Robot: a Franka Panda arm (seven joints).
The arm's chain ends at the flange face. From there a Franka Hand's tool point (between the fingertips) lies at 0.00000 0.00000 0.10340 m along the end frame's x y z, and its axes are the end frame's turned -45 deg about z.
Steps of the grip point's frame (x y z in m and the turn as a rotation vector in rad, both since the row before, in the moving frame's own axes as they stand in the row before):
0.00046 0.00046 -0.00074 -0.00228 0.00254 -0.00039
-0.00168 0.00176 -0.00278 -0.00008 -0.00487 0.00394
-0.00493 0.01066 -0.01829 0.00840 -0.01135 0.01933
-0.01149 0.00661 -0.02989 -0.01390 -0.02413 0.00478
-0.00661 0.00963 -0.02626 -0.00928 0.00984 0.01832
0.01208 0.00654 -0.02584 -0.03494 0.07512 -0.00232
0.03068 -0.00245 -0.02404 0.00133 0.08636 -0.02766
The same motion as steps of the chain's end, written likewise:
0.00030 0.00002 -0.00074 0.00018 0.00341 -0.00039
0.00041 0.00207 -0.00278 -0.00350 -0.00339 0.00394
0.00550 0.01082 -0.01828 -0.00209 -0.01397 0.01933
-0.00270 0.01002 -0.02985 -0.02689 -0.00723 0.00478
0.00074 0.01151 -0.02625 0.00040 0.01352 0.01832
0.00513 -0.00097 -0.02549 0.02841 0.07782 -0.00232
0.01384 -0.01694 -0.02365 0.06201 0.06013 -0.02766

